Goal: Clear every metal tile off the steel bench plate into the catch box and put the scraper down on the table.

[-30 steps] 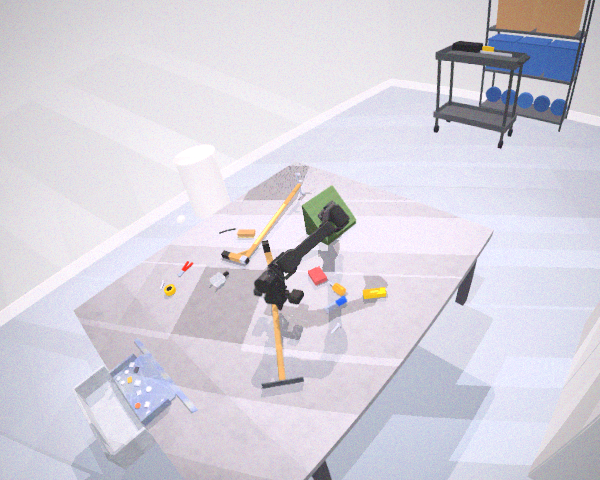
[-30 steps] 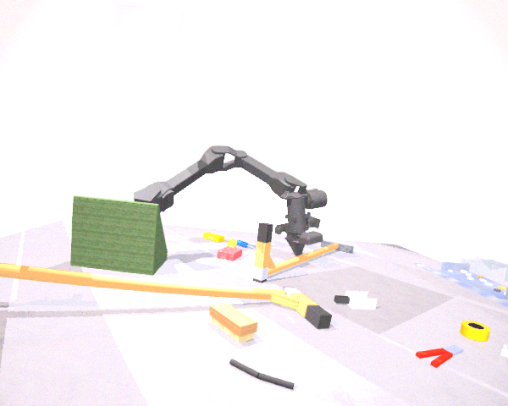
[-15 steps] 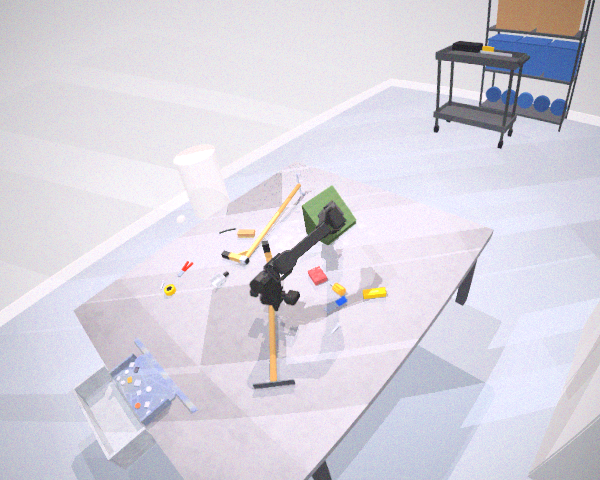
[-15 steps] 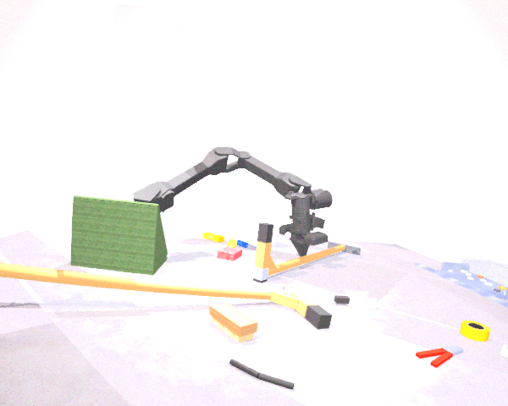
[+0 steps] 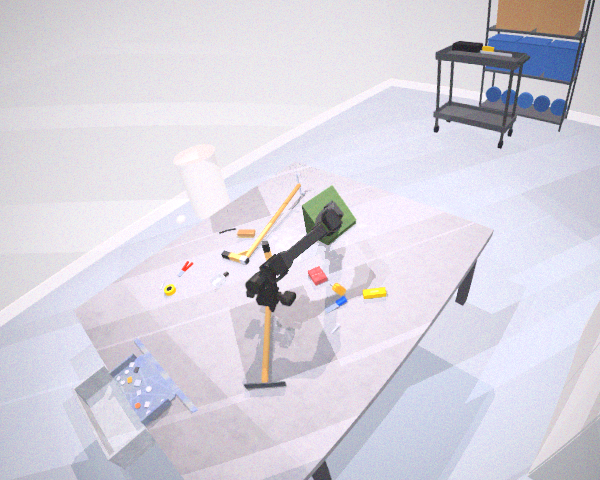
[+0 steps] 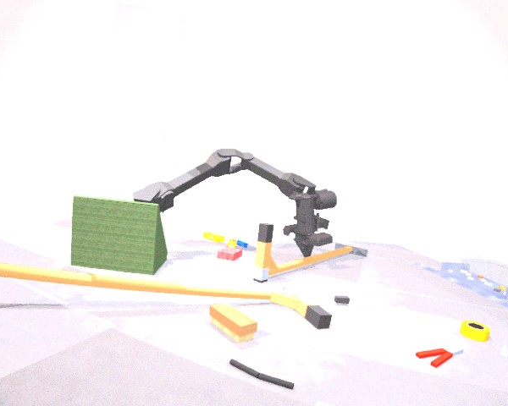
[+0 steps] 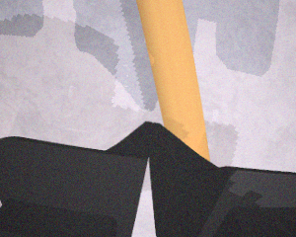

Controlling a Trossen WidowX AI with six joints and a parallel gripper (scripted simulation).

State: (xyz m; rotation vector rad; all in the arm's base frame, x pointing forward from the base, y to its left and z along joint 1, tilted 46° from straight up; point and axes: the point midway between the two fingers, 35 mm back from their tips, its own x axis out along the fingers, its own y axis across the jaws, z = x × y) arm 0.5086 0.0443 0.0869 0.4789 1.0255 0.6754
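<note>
Right now the long scraper is 5 cm above my gripper tip and 3 cm ahead of it. Round my gripper tip: blue piece: 19 cm to the left, 16 cm behind; then red block: 24 cm behind, 4 cm to the left; then yellow tape roll: 49 cm to the right, 16 cm ahead.
</note>
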